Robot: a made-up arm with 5 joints.
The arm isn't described. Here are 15 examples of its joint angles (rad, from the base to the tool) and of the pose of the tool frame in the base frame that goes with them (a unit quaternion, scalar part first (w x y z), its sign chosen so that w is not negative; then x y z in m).
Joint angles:
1: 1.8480 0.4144 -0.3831 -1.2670 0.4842
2: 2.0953 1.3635 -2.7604 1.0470 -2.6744
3: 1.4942 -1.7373 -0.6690 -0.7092 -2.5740
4: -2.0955 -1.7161 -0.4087 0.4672 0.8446
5: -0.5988 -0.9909 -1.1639 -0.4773 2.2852
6: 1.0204 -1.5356 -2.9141 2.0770 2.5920
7: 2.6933 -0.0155 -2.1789 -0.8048 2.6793
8: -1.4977 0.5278 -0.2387 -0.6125 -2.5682
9: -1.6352 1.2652 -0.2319 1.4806 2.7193
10: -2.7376 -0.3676 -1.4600 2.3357 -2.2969
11: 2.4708 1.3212 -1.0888 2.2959 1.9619
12: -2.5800 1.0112 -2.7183 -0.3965 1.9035
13: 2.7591 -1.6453 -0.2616 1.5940 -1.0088
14: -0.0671 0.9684 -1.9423 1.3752 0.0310
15: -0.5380 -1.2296 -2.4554 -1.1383 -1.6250
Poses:
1: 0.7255 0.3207 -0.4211 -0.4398 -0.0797 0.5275 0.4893
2: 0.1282 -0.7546 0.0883 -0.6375 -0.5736 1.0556 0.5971
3: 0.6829 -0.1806 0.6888 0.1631 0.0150 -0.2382 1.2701
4: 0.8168 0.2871 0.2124 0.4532 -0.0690 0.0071 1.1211
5: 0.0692 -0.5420 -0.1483 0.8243 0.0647 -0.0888 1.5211
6: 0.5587 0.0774 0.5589 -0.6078 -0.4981 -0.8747 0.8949
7: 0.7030 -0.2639 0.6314 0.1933 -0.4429 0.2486 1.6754
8: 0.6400 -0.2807 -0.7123 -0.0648 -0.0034 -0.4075 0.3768
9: 0.0528 0.6916 -0.3769 -0.6139 -0.0338 -0.0310 0.3548
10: 0.3380 -0.4026 -0.3950 -0.7534 -0.4540 -0.1541 1.3116
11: 0.4835 0.2020 0.8516 0.0141 -0.3323 0.3178 0.1458
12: 0.9021 -0.2254 0.2052 0.3055 -0.9773 -0.5636 1.0824
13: 0.3276 0.7318 -0.3079 0.5123 -0.0735 0.0949 0.9556
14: 0.5668 -0.6112 -0.3639 -0.4156 1.0373 -0.1399 0.5233
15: 0.9626 0.0114 -0.0606 -0.2638 -0.7847 0.4113 1.2772
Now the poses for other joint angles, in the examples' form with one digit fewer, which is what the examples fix.
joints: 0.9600 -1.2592 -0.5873 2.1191 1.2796
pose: 0.379 -0.659 -0.442 -0.477 0.103 0.049 1.086
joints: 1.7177 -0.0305 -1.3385 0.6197 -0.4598
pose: 0.588 0.452 -0.668 -0.059 -0.051 0.806 1.124
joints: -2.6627 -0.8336 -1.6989 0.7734 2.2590
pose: 0.903 -0.347 0.006 0.253 -0.057 0.012 1.645
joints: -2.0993 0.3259 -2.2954 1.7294 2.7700
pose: 0.737 -0.131 -0.663 0.021 -0.444 -0.698 1.341
